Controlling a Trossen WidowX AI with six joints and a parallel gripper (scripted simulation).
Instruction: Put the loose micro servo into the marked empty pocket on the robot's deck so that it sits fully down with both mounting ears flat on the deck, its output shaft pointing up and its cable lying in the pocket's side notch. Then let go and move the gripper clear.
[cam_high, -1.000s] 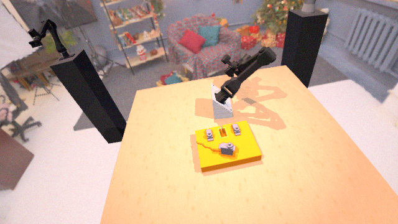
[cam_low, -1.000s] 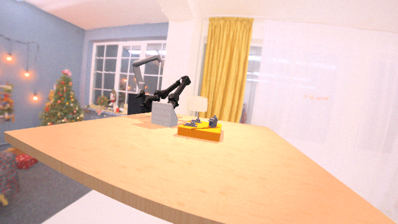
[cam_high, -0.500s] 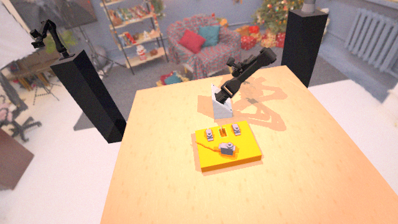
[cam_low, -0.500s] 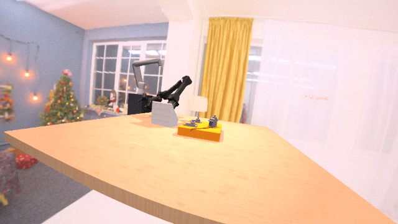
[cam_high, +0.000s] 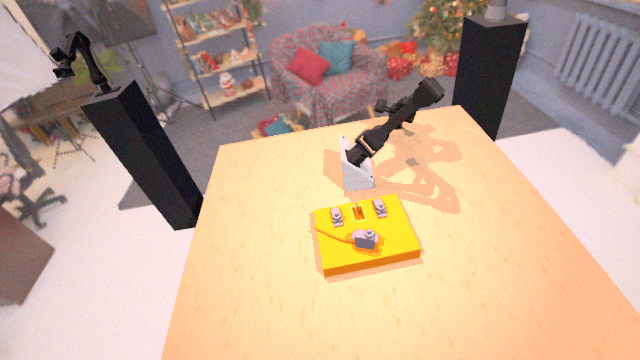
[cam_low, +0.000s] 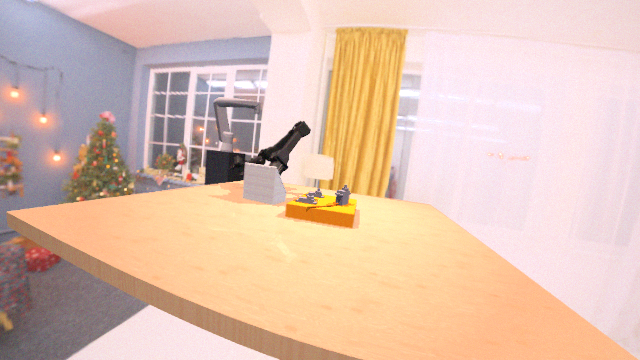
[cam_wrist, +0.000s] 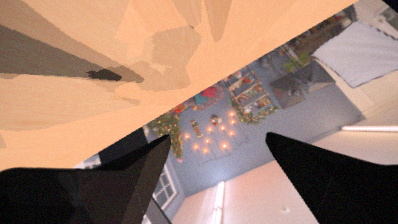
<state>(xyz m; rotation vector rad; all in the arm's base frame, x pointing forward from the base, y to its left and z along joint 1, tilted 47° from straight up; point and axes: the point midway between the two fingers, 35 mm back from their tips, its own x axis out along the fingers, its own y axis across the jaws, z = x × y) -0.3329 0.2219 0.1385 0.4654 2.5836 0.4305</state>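
My gripper tip is now 68 cm short of the orange deck, 27 cm to the left of it and 6 cm above it.
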